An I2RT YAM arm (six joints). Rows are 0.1 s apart.
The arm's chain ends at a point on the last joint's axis. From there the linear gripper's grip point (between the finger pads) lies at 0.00 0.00 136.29 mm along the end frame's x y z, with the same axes.
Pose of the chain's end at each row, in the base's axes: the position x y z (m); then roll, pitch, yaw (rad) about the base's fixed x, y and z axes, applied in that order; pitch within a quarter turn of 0, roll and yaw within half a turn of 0:
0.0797, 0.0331, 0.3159, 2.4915, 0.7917, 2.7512
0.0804, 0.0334, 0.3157, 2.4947, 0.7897, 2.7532
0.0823, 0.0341, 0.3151, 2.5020, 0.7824, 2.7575
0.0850, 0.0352, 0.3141, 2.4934, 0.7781, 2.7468
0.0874, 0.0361, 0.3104, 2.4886, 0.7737, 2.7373
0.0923, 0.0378, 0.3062, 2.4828, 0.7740, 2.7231
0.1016, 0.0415, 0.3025, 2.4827, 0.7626, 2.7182
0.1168, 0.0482, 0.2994, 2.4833, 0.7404, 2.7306
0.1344, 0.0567, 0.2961, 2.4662, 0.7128, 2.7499
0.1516, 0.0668, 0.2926, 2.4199, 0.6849, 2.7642
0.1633, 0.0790, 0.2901, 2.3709, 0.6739, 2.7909
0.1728, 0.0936, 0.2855, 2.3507, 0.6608, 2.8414
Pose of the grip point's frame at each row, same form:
0.1825, 0.0800, 0.2397, 2.4915, 0.7917, 2.7512
0.1830, 0.0802, 0.2391, 2.4947, 0.7897, 2.7532
0.1843, 0.0806, 0.2375, 2.5020, 0.7824, 2.7575
0.1870, 0.0818, 0.2367, 2.4934, 0.7781, 2.7468
0.1895, 0.0825, 0.2330, 2.4886, 0.7737, 2.7373
0.1950, 0.0834, 0.2291, 2.4828, 0.7740, 2.7231
0.2038, 0.0870, 0.2246, 2.4827, 0.7626, 2.7182
0.2168, 0.0956, 0.2198, 2.4833, 0.7404, 2.7306
0.2312, 0.1089, 0.2156, 2.4662, 0.7128, 2.7499
0.2449, 0.1267, 0.2134, 2.4199, 0.6849, 2.7642
0.2532, 0.1472, 0.2137, 2.3709, 0.6739, 2.7909
0.2576, 0.1688, 0.2098, 2.3507, 0.6608, 2.8414

